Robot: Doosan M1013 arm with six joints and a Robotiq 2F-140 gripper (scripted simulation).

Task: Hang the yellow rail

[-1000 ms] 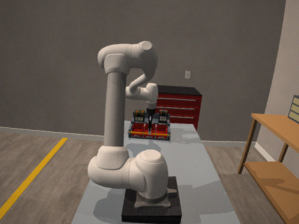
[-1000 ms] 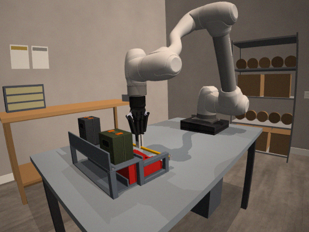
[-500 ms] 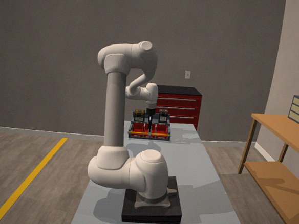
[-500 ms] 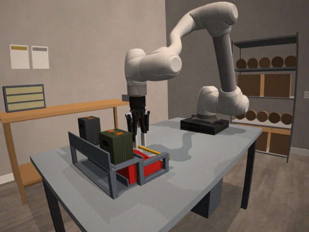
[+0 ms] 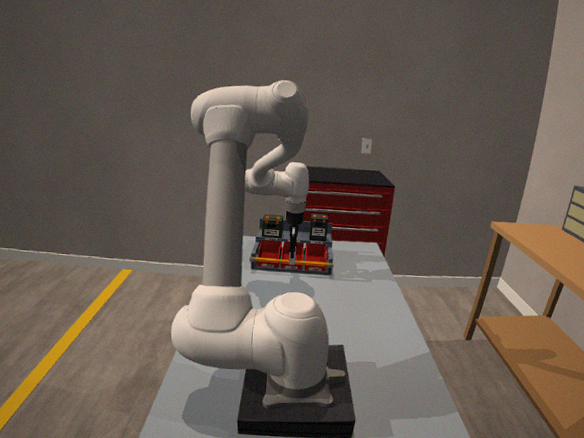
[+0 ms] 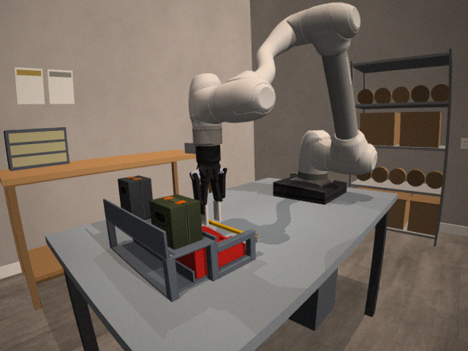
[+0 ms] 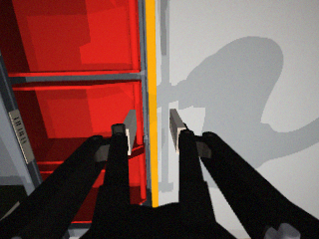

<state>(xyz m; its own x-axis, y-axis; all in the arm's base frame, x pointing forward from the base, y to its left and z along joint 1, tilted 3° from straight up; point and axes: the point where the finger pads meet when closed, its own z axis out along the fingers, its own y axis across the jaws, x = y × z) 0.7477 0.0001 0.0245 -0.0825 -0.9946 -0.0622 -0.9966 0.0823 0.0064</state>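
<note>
My hand is 30 mm above the yellow rail. Round my hand: green box 210 mm ahead, 100 mm to the left, 60 mm above; dark box 190 mm ahead, 130 mm to the right, 70 mm above.
</note>
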